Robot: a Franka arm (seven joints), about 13 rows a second.
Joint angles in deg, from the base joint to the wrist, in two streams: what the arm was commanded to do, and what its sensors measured. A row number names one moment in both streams.
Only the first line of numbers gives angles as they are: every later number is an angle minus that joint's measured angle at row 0.
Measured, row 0:
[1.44 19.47 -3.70 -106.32 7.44 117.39 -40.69]
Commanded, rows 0 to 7:
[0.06 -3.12 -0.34 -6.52 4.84 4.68 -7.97]
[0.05 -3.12 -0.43 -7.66 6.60 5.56 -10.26]
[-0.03 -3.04 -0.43 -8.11 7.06 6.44 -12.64]
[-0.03 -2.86 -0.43 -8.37 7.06 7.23 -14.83]
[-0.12 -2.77 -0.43 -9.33 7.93 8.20 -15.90]
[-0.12 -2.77 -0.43 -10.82 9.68 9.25 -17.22]
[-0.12 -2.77 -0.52 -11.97 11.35 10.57 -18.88]
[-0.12 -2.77 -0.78 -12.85 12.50 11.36 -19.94]
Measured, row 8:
[-0.12 -0.85 -0.25 -9.35 9.51 9.21 -16.85]
